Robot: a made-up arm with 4 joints.
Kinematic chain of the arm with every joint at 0, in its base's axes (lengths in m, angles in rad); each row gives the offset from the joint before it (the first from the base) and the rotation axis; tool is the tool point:
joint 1: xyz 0 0 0.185 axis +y
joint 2: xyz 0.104 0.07 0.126 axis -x
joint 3: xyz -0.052 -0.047 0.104 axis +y
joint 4: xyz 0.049 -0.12 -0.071 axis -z
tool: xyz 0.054 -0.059 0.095
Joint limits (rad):
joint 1: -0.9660..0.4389
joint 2: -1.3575..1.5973
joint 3: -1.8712..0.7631
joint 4: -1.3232..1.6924
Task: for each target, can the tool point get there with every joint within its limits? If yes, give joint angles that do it. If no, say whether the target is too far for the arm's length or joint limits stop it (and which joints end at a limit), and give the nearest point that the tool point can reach.
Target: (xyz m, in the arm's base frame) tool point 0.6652 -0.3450 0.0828
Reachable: no: too far | nearest point 0.2282 -0.1601 0.2564 | short by 0.505 m
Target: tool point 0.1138 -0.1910 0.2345
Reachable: yes | joints 0.0914 -0.6587 0.3769 0.7082
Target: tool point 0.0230 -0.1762 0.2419
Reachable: yes | joints -0.4699 -0.8465 -0.0916 1.4581
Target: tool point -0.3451 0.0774 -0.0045
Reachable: no: joint limits stop it (at a limit: joint 1, joint 2, joint 3) | nearest point -0.0105 -0.0816 0.0993 | short by 0.385 m
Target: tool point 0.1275 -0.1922 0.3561
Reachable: yes | joints 0.2759 -0.2039 0.1371 1.0996
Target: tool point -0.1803 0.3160 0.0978
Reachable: no: joint limits stop it (at a limit: joint 1, joint 2, joint 3, joint 4) | nearest point -0.2088 0.2843 0.3217 | short by 0.228 m
